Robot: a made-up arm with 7 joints.
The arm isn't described. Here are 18 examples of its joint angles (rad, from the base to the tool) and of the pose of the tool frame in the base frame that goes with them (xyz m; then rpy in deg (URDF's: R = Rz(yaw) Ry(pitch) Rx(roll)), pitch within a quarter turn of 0, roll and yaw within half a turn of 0).
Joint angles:
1: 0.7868 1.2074 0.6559 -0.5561 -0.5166 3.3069 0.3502
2: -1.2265 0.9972 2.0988 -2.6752 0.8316 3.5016 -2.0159
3: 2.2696 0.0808 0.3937 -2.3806 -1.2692 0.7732 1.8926
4: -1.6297 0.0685 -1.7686 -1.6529 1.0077 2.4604 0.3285
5: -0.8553 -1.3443 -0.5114 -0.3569 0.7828 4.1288 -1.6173
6: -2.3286 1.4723 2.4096 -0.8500 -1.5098 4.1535 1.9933
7: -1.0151 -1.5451 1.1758 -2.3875 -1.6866 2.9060 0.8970
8: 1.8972 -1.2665 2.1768 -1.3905 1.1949 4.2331 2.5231
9: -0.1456 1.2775 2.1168 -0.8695 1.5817 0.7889 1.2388
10: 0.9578 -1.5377 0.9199 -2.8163 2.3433 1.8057 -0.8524
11: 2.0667 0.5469 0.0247 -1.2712 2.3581 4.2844 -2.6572
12: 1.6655 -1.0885 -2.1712 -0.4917 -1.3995 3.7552 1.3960
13: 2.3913 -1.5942 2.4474 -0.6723 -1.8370 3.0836 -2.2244
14: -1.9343 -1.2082 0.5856 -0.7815 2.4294 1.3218 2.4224
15: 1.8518 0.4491 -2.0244 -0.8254 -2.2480 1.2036 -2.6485
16: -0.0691 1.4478 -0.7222 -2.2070 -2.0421 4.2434 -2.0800
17: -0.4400 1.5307 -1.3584 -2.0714 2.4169 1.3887 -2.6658
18: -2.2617 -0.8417 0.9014 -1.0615 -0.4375 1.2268 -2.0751
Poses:
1: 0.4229 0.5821 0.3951 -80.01 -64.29 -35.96
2: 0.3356 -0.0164 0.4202 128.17 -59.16 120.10
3: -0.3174 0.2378 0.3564 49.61 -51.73 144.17
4: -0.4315 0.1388 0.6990 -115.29 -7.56 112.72
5: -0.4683 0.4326 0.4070 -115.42 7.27 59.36
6: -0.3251 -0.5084 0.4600 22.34 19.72 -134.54
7: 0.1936 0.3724 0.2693 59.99 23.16 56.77
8: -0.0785 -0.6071 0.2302 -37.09 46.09 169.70
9: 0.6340 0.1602 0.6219 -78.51 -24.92 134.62
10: -0.1987 0.0706 0.3800 -103.60 -59.48 66.66
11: -0.2321 0.4676 0.4922 142.36 -21.90 114.96
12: 0.2165 -0.5886 0.4955 -37.79 -38.25 -166.80
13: 0.4269 -0.5307 -0.0594 -117.26 -9.79 -157.02
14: 0.3872 0.5036 0.7034 -159.87 37.28 -92.16
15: 0.2173 0.2435 0.9385 41.63 64.14 -104.09
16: 0.3335 -0.1972 -0.0046 136.59 -19.25 -158.24
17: 0.0744 -0.5428 0.1071 144.56 -37.26 20.43
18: 0.4318 0.0275 0.8256 141.68 66.24 0.37
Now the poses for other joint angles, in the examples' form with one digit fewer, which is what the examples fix.
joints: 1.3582 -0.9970 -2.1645 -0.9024 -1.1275 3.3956 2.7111
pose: 0.119 -0.641 0.502 -73.7 43.3 -135.1
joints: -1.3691 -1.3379 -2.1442 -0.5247 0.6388 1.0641 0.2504
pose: -0.379 0.702 0.264 -86.7 16.8 156.4
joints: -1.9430 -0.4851 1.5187 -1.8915 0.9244 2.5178 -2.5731
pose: 0.471 -0.058 0.600 138.5 15.3 94.2
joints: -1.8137 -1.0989 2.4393 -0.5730 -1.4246 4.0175 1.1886
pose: 0.216 0.618 0.360 118.9 -45.8 170.7
